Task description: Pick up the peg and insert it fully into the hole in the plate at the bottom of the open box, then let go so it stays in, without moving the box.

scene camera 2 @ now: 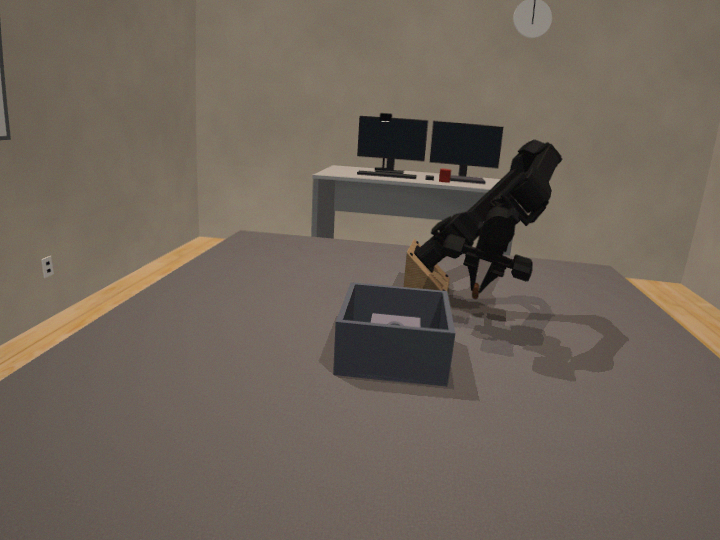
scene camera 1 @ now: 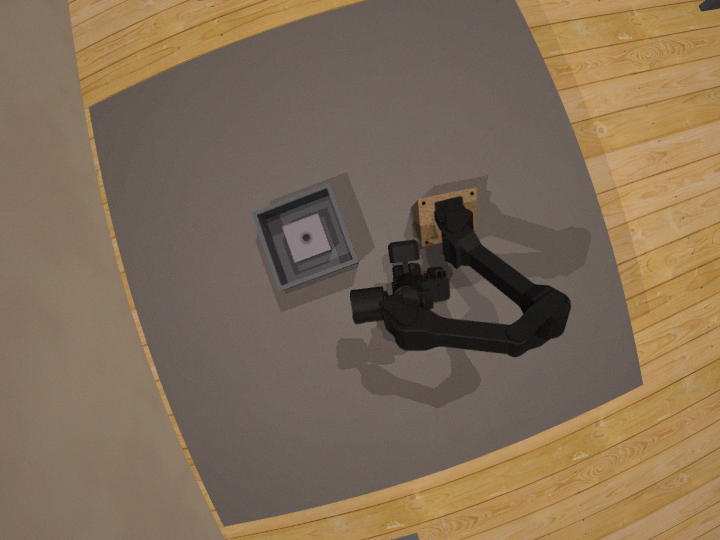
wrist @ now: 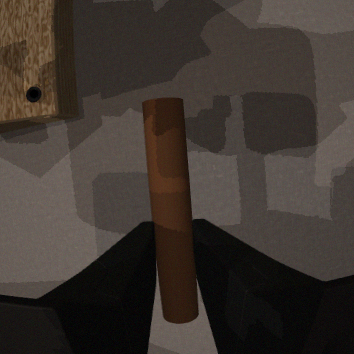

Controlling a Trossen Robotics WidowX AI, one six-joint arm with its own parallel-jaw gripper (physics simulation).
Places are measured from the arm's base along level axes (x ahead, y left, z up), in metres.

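Pixels of known places: gripper, fingertip midpoint: (scene camera 2: pixel 475 291) (wrist: pixel 173 231); arm's base at its link origin: (scene camera 2: pixel 423 259) (scene camera 1: pixel 449 210).
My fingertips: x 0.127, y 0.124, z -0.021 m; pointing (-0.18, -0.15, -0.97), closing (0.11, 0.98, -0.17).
Observation:
Ahead of a thing's pixels: the offset from my fingertips to its top centre. Level surfaces: height alone.
The orange-brown peg @(0.005 m back, 0.000 m left, 0.009 m up) (scene camera 2: pixel 475 291) (wrist: pixel 172 200) is a plain round rod. My gripper (scene camera 2: pixel 476 287) (wrist: pixel 173 231) is shut on it, with a finger on each side, nearer the end at the bottom of the wrist view. The peg lies roughly level and a little above the mat; its far part sticks out past the fingertips. In scene camera 1 the arm hides nearly all of it. The open grey-blue box @(0.205 m ahead, 0.148 m right, 0.029 m up) (scene camera 1: pixel 343 224) (scene camera 2: pixel 393 353) stands left of the gripper in both scene views. Inside at its bottom is the pale plate @(0.205 m ahead, 0.148 m right, 0.008 m down) (scene camera 1: pixel 316 226) (scene camera 2: pixel 380 319) with a dark round hole (scene camera 1: pixel 306 237) near its middle.
The arm's wooden base board (scene camera 1: pixel 428 223) (scene camera 2: pixel 419 274) (wrist: pixel 30 60) is close to the gripper, behind the box in scene camera 2. The grey mat @(0.069 m down) (scene camera 1: pixel 261 395) (scene camera 2: pixel 261 441) lies under all. A desk (scene camera 2: pixel 343 173) with two monitors stands far back.

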